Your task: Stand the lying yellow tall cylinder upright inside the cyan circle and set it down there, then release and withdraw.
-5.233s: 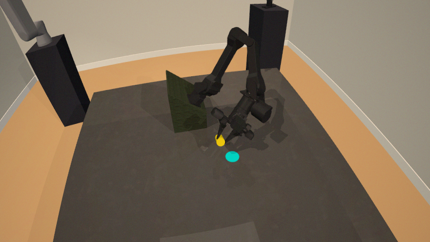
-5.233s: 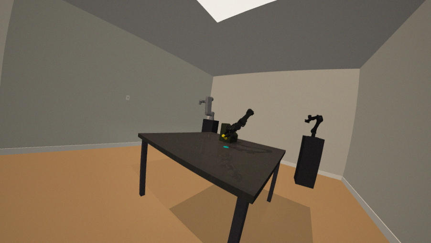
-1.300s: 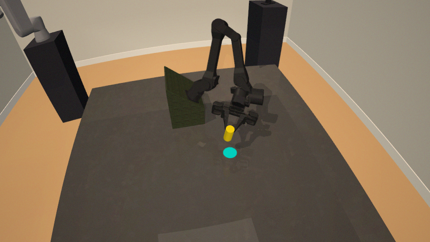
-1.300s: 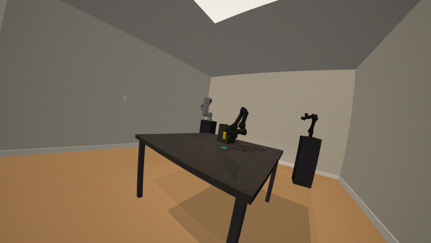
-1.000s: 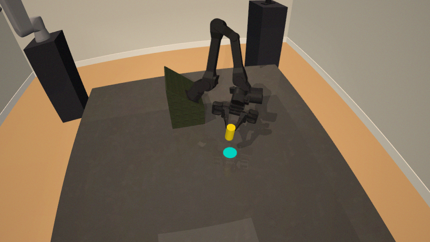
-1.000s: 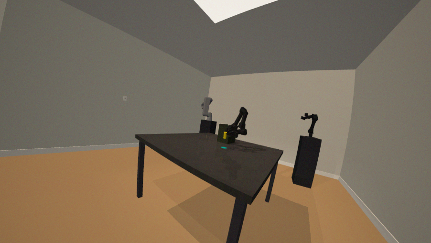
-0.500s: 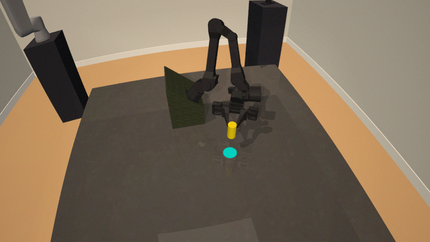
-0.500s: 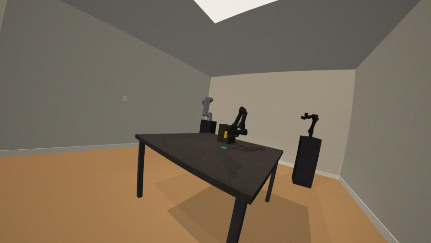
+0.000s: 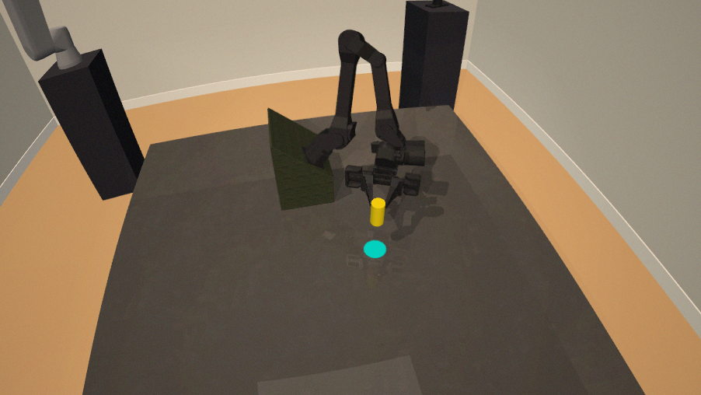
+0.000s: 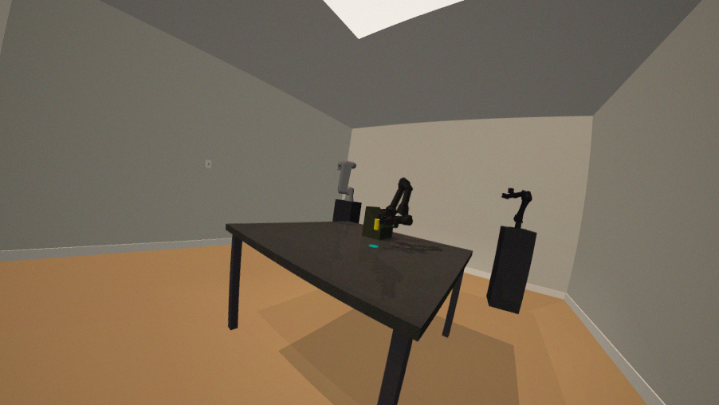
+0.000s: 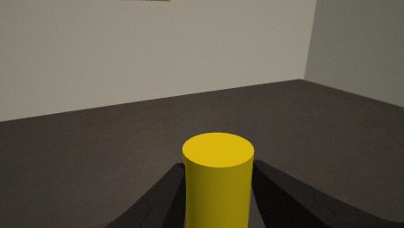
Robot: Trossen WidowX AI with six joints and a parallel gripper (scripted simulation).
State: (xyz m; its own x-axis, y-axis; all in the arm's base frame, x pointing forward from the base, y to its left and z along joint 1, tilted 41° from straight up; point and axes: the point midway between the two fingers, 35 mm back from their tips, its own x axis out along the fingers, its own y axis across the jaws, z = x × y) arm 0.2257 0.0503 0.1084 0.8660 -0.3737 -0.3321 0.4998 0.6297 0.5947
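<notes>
The cyan circle is 160 mm below my gripper tip. From my gripper tip the other things lie so: yellow tall cylinder: 20 mm below.
</notes>
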